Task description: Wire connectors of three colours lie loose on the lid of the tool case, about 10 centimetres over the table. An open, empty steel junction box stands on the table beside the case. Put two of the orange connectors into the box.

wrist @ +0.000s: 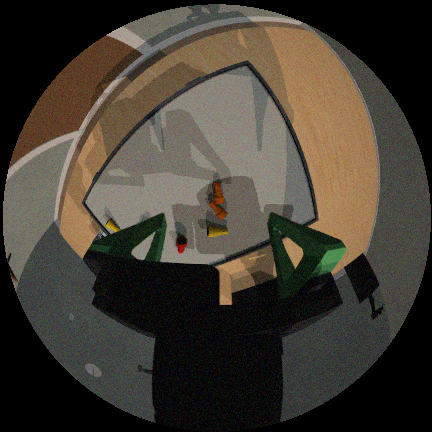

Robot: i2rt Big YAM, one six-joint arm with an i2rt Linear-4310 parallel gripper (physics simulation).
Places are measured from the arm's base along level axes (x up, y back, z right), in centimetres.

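Pixels of known places: gripper, between the fingertips: (216, 218).
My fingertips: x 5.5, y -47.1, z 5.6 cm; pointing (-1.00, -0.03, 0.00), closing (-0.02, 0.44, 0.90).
Observation:
For each thing: its middle in the pictures, then the offset to it from my fingertips. Level surfaces: height alone.
- tool case, middle of its body: (187, 187) dz -4.2, dx -8.6, dy -1.3 cm
- upper orange connector, middle of its body: (217, 192) dz +0.4, dx -3.5, dy -0.8 cm
- lower orange connector, middle of its body: (217, 209) dz -0.5, dx -3.5, dy +1.1 cm
- red connector, middle of its body: (180, 245) dz -7.5, dx -3.3, dy +3.9 cm
- wooden table, height of its surface: dx -13.5 cm
My gripper (216, 218) is open, with its green fingers wide apart above the lid of the tool case (230, 110) and nothing between them. Two orange connectors lie close together on the lid: the upper orange connector (218, 190) is a little beyond the fingertips, and the lower orange connector (218, 210) lies slanted in the gap between the fingers as seen from the wrist. The two seem to touch or nearly touch. The steel junction box cannot be made out; the left finger and gripper body cover the area at the lid's left corner.
A yellow connector (217, 231) lies just below the orange pair, close to them. A red connector (181, 244) lies near the left finger. Another yellow connector (112, 225) lies at the lid's left edge, partly behind the left finger. The wooden table (335, 125) surrounds the case.

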